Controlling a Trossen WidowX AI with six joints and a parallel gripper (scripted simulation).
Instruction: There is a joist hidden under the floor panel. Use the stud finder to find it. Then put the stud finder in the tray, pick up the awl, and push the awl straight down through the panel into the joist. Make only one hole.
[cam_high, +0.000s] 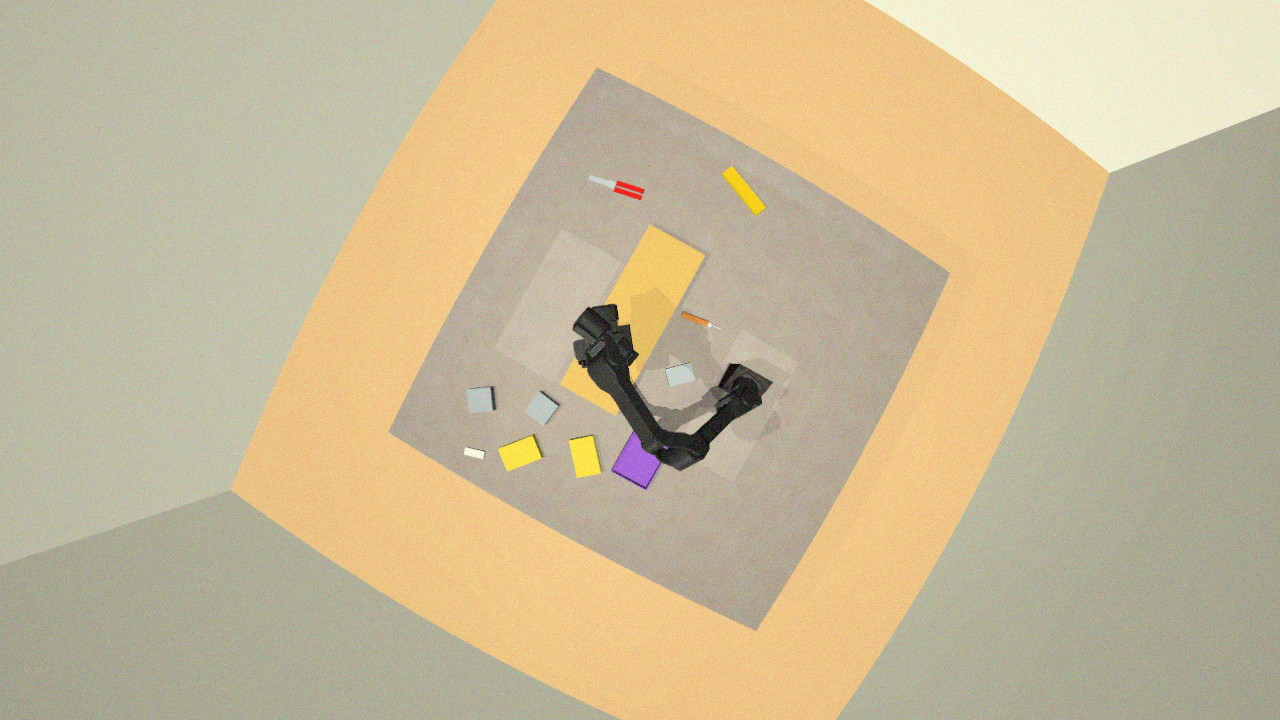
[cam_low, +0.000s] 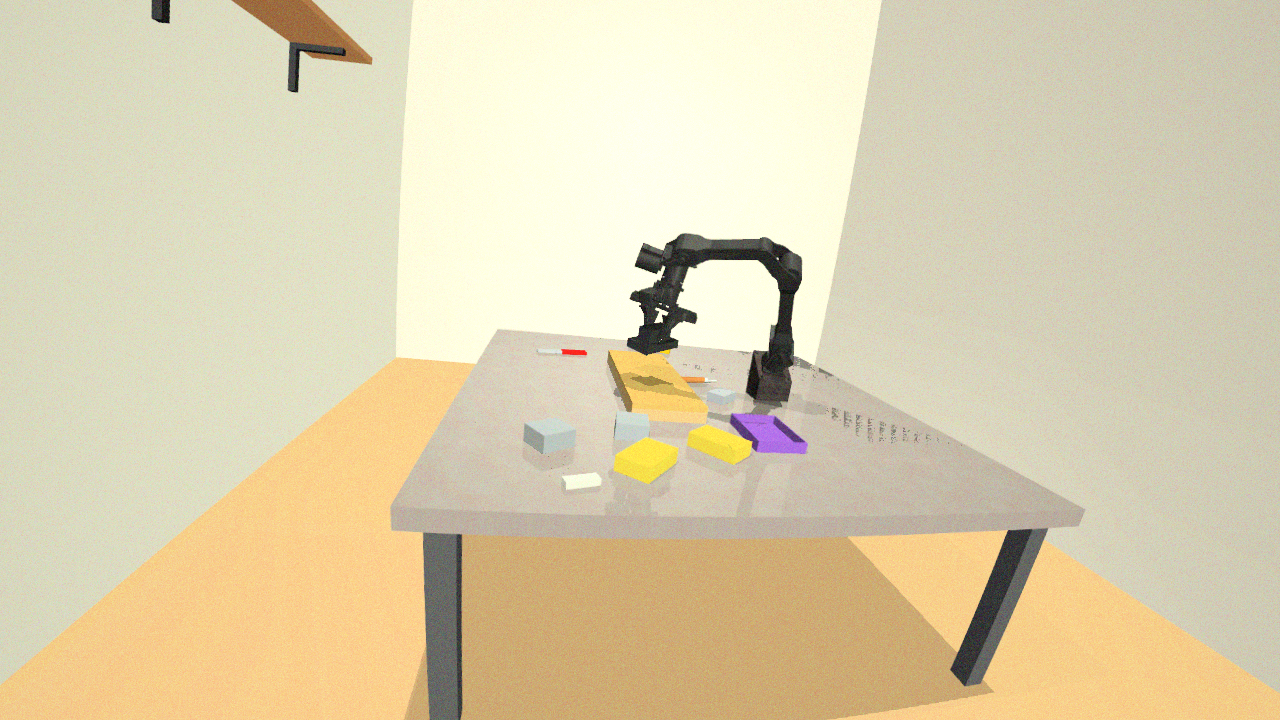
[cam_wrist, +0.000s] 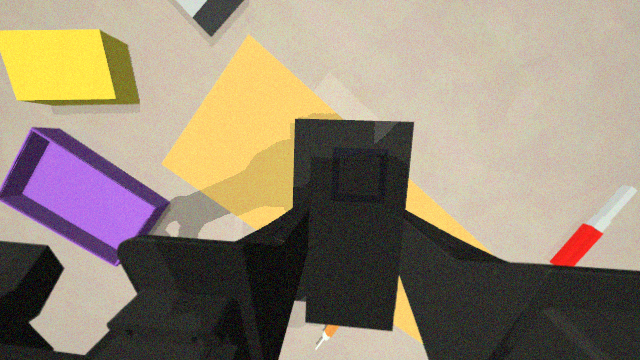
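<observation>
The purple tray is 280 mm behind my gripper tip, 190 mm to the left of it and 150 mm below it. Round my gripper tip: stud finder 20 mm above, 10 mm to the left; then awl 220 mm to the right, 190 mm behind, 150 mm below; then white piece 490 mm to the left, 150 mm below, 120 mm ahead.
</observation>
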